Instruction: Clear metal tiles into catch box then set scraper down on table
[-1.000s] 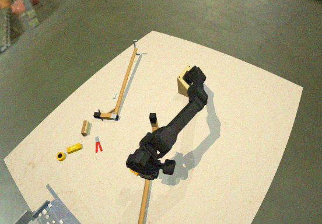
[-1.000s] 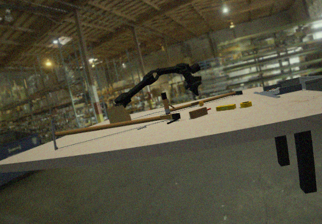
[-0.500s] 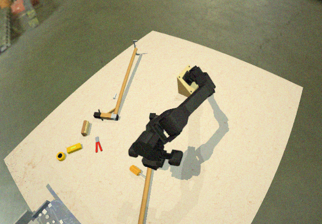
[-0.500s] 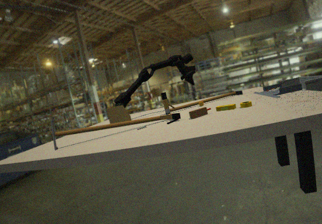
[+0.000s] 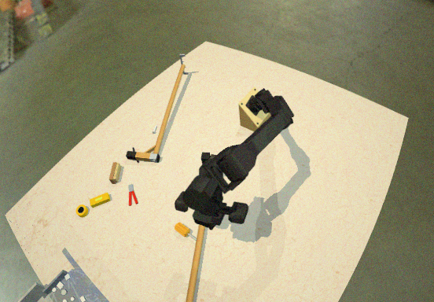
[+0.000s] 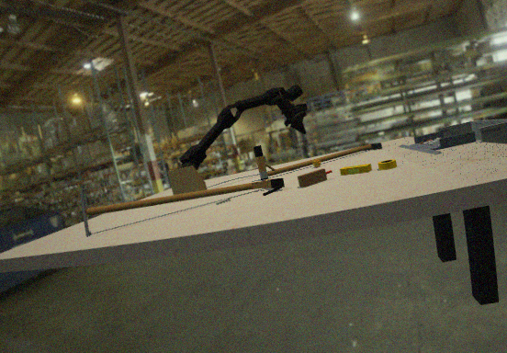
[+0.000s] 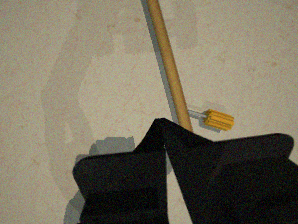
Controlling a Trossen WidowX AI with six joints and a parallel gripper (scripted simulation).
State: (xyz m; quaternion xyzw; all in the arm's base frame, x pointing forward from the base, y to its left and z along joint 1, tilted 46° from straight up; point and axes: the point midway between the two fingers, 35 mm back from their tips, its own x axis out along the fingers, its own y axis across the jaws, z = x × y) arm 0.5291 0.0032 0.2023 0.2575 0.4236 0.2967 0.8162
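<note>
The screwdriver is 2 cm ahead of my gripper tip, 12 cm to the right of it and 13 cm below it. Also, from my gripper tip: yellow tape roll: 18 cm ahead, 53 cm to the right, 14 cm below; yellow level: 9 cm ahead, 50 cm to the right, 14 cm below; wooden block: 4 cm behind, 52 cm to the right, 13 cm below.
</note>
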